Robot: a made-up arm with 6 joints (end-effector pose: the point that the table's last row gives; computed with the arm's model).
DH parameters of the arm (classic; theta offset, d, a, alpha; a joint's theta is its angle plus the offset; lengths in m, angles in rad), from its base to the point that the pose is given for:
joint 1: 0 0.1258 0 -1.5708
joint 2: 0.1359 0 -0.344 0
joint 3: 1.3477 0 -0.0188 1.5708
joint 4: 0 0.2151 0 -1.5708
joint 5: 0 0 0.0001 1.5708
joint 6: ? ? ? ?
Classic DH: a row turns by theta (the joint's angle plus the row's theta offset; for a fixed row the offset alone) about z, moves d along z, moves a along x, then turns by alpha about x.
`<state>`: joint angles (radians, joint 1 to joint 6).
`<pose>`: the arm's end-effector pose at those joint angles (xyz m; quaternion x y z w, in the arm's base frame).
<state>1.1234 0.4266 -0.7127 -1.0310 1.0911 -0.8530</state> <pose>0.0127 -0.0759 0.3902 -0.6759 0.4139 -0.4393 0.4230</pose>
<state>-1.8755 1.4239 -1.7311 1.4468 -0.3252 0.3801</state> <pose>-0.0888 -0.2212 0.5931 0.4732 -0.2753 -0.1093 0.8297</pose>
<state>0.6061 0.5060 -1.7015 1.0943 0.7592 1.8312</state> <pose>-0.1870 -0.0862 0.5785 -0.1462 -0.4192 -0.8687 0.2198</pose>
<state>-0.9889 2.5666 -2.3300 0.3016 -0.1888 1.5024</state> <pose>0.3188 -0.4905 0.2603 0.6884 0.1027 0.2650 0.6673</pose>
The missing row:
joint 6: 0 0.0582 0 0
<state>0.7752 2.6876 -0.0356 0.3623 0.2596 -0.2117</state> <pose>0.0691 0.0751 0.0815 0.2293 -0.7813 0.2225 0.5362</pose>
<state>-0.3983 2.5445 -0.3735 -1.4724 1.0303 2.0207</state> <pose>0.1650 -0.1234 0.0586 -0.2674 -0.7950 0.4930 0.2313</pose>
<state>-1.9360 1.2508 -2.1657 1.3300 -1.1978 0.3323</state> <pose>-0.0626 -0.0163 0.6803 -0.0190 -0.5351 -0.2654 0.8018</pose>
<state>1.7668 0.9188 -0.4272 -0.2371 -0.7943 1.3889</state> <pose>-0.0268 0.0852 0.3786 -0.2180 0.5212 0.8250 0.0161</pose>
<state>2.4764 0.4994 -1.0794 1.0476 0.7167 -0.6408</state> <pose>0.0372 -0.0713 0.4899 0.6267 -0.0543 -0.7767 0.0328</pose>
